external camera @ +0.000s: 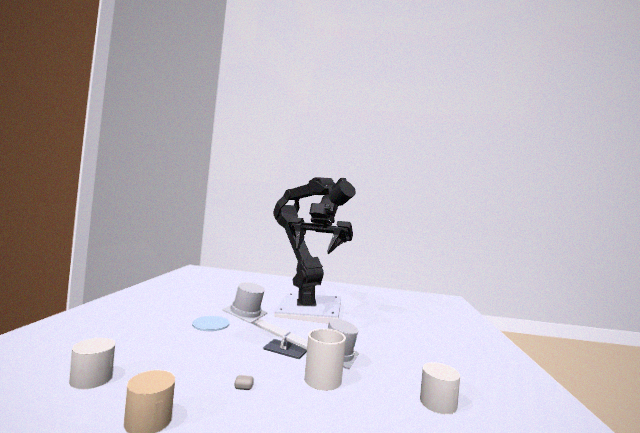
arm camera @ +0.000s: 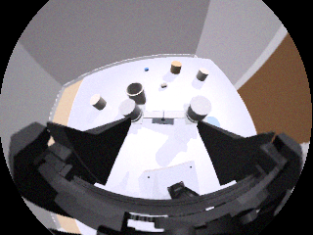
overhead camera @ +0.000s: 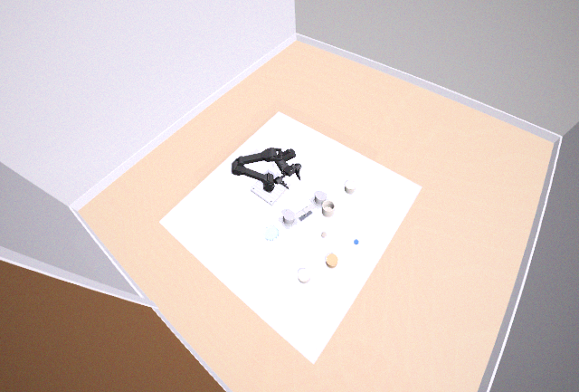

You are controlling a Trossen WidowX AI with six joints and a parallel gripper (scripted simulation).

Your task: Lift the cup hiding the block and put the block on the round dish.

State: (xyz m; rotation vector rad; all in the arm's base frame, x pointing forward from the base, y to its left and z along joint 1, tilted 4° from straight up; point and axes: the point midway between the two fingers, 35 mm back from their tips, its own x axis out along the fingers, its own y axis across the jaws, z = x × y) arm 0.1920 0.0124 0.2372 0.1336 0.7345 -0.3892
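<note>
The pale block is 20 cm below my gripper tip, 14 cm ahead of it and 7 cm to the left of it. Round my gripper tip: light blue round dish 26 cm to the right, 23 cm below, 4 cm behind; then small lump 26 cm ahead, 23 cm below, 13 cm to the right; then orange cylinder 39 cm ahead, 25 cm to the right, 20 cm below.
</note>
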